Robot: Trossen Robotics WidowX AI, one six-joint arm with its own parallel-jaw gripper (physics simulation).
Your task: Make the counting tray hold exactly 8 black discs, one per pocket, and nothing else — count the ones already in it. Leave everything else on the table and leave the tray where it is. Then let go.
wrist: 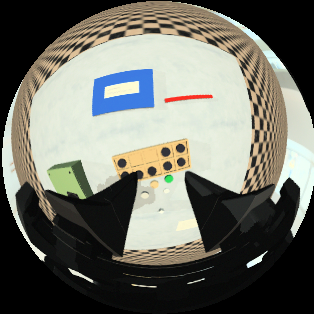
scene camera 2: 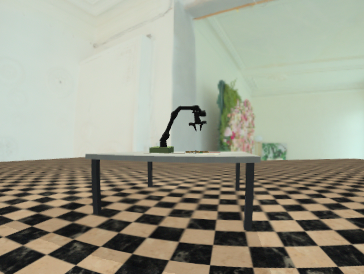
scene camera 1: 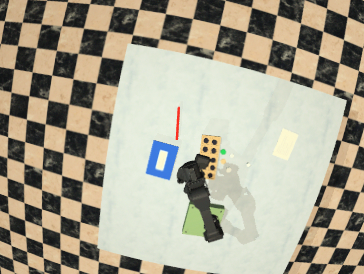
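The tan counting tray (scene camera 1: 210, 145) (wrist: 143, 156) has two rows of pockets. In the wrist view, every pocket of the lower row holds a black disc, the leftmost partly behind a fingertip. The upper row holds a black disc (wrist: 122, 163) at the left end and two discs, one (wrist: 165, 152) beside the other (wrist: 180, 148), at the right; the two pockets between them are empty. My gripper (scene camera 1: 195, 166) (scene camera 2: 198, 129) (wrist: 160, 175) is open and empty, high above the table by the tray. In scene camera 1 the arm hides part of the tray.
A green disc (scene camera 1: 223, 151) (wrist: 169, 179), an orange disc (scene camera 1: 223, 161) (wrist: 154, 184) and small whitish pieces lie beside the tray. A blue frame (scene camera 1: 153, 159) (wrist: 100, 97) with a cream centre, a red bar (scene camera 1: 178, 123) (wrist: 188, 98) and a cream sheet (scene camera 1: 285, 144) lie farther off.
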